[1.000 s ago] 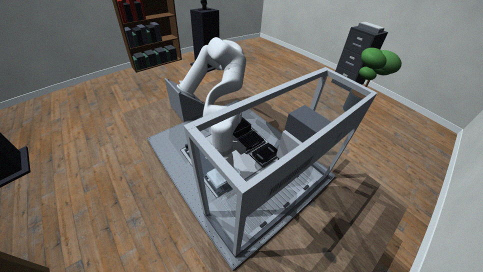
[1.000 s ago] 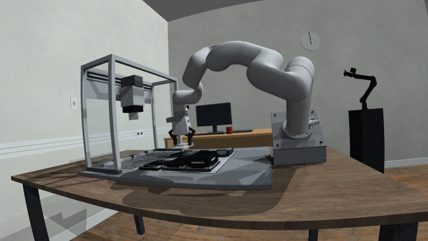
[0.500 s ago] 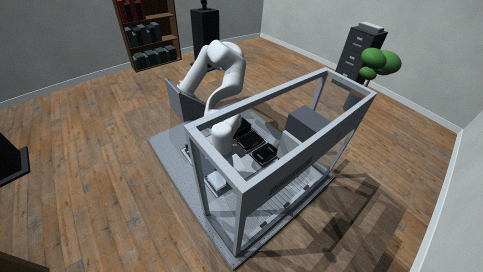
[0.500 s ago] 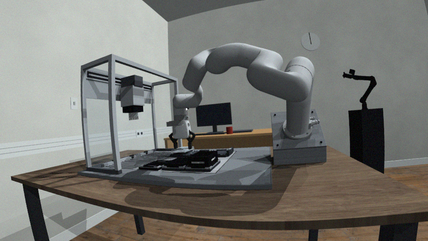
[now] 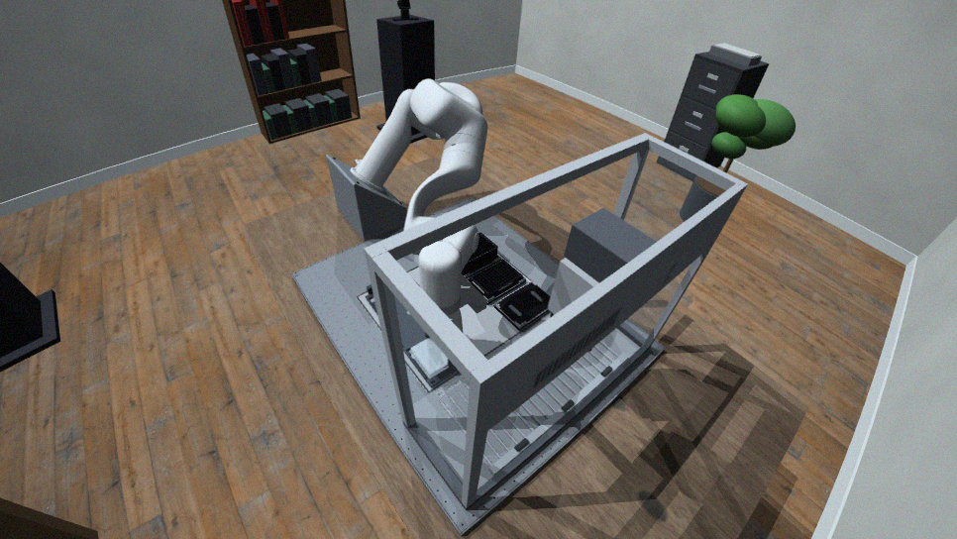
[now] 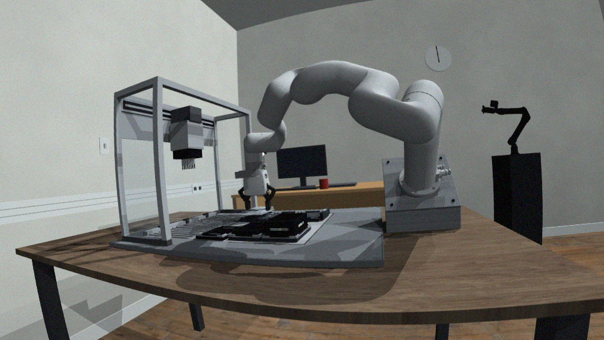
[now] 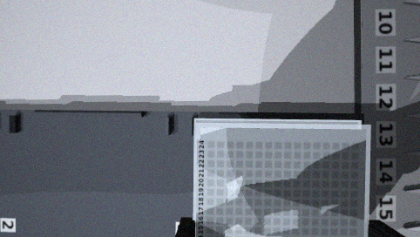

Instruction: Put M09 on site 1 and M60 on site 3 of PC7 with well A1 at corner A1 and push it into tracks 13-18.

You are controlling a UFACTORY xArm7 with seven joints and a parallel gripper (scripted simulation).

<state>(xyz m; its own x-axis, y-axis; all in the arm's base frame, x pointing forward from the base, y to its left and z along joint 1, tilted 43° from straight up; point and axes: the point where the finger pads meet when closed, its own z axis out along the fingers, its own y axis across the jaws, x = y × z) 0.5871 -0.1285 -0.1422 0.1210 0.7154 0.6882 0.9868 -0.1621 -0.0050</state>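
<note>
Right now the deep-well block M09 is 19 cm behind my hand, 28 cm to the left of it and 1 cm below it. The rest, counted from my hand: nest S3: 3 cm ahead, 26 cm to the left, 4 cm below; plate M60: 1 cm below; carrier PC7: 11 cm behind, 1 cm to the left, 3 cm below.
</note>
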